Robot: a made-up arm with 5 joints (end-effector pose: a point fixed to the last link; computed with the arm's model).
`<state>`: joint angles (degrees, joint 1 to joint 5).
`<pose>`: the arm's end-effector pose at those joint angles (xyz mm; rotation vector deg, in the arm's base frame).
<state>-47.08 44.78 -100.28 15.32 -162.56</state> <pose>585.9 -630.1 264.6 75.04 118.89 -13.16</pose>
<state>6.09 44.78 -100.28 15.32 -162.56</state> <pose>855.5 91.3 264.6 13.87 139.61 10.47</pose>
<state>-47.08 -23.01 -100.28 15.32 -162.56</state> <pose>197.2 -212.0 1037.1 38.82 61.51 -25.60</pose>
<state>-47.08 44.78 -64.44 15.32 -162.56</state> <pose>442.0 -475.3 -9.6 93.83 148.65 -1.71</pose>
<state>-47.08 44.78 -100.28 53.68 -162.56</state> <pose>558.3 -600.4 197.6 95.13 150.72 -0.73</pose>
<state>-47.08 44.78 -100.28 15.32 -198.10</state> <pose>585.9 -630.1 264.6 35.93 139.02 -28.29</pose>
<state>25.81 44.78 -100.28 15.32 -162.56</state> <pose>774.5 374.6 264.6 -10.32 141.09 19.07</pose>
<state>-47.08 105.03 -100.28 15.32 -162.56</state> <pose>313.5 -337.2 -501.8 -85.64 -135.68 -7.26</pose>
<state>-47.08 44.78 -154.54 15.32 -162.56</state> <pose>540.8 -581.5 773.3 46.09 73.02 -23.87</pose>
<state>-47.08 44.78 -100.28 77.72 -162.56</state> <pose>528.4 -568.3 174.6 -84.51 -133.90 -7.95</pose>
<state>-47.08 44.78 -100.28 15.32 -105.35</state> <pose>585.9 -630.1 264.6 122.71 68.40 12.25</pose>
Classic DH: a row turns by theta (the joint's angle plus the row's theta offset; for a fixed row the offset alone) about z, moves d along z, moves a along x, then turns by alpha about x. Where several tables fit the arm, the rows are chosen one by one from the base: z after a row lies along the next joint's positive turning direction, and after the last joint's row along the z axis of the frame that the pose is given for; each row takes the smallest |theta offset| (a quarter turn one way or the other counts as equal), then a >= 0, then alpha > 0; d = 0 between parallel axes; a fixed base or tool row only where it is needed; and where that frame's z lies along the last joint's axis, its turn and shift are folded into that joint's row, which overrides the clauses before.
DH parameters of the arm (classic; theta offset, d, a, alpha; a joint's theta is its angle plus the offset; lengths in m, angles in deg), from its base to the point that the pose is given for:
joint 1: 0 0.226 0 -90
joint 2: -79.39 0 0.4019 0
joint 3: -23.34 0 -0.4449 0
joint 4: -77.28 0 -0.073 90
joint 5: 180 0.094 0 0

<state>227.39 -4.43 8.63 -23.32 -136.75</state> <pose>-141.5 -153.8 120.7 165.17 5.97 -19.58</pose>
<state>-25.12 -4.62 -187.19 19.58 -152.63</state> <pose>-183.3 86.0 1133.4 3.43 6.96 2.25</pose>
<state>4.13 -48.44 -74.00 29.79 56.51</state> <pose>157.3 11.4 936.2 -91.29 44.90 -92.00</pose>
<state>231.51 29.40 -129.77 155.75 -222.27</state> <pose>-393.2 -494.5 594.9 -106.41 -113.67 -81.43</pose>
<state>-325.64 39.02 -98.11 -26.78 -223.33</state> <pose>683.4 467.3 413.6 -59.08 73.36 -6.85</pose>
